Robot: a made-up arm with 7 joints.
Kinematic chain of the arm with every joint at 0, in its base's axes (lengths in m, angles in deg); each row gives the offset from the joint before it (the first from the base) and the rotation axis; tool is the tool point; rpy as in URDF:
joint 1: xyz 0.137 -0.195 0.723 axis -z
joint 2: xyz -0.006 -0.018 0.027 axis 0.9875 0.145 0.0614
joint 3: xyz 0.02 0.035 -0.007 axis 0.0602 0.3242 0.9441
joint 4: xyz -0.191 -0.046 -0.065 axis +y
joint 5: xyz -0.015 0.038 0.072 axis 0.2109 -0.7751 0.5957
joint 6: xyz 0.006 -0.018 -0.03 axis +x
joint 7: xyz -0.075 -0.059 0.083 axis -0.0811 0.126 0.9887
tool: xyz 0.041 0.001 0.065 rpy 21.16 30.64 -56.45
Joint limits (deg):
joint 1: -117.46..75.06
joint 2: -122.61..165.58
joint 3: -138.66..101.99
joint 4: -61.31..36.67
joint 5: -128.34..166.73
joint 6: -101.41..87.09
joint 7: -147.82..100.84
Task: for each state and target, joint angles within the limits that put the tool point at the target. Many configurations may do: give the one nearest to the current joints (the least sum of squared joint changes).
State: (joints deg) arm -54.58 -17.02 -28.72 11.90 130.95 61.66 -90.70
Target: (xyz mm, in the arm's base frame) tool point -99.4 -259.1 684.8
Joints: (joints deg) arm -71.68 -50.74 -41.57 -31.72 160.08 67.72 -82.97
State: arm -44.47 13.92 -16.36 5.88 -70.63 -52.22 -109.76
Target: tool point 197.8 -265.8 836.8
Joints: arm -50.34 53.03 3.17 16.18 -88.40 -23.05 -93.96
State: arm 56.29 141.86 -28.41 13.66 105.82 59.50 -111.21
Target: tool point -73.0 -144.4 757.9
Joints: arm 18.21 142.19 -38.23 -7.20 88.08 25.03 -105.30
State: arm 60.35 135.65 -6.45 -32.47 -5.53 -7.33 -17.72
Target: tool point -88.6 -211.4 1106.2
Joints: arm 45.52 126.93 -62.28 -56.37 -1.12 -27.12 -20.21
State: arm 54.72 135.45 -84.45 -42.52 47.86 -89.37 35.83
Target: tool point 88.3 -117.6 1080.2
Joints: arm 56.96 116.48 -46.29 -45.17 55.43 -94.61 41.84
